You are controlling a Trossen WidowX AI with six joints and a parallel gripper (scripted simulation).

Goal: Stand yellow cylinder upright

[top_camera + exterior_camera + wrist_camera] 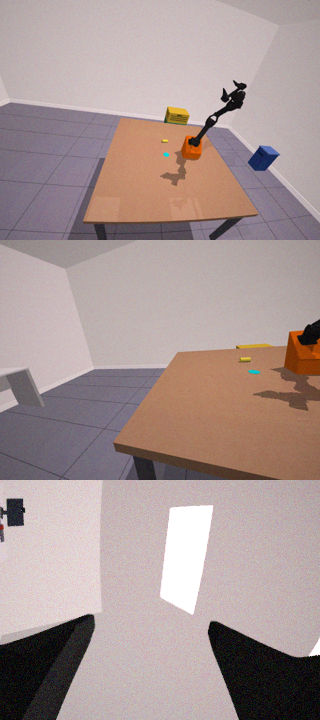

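The yellow cylinder lies 83 cm below my gripper tip, 35 cm to the right of it and 24 cm ahead of it. Also, from my gripper tip: cyan circle: 85 cm below, 25 cm ahead, 13 cm to the right.
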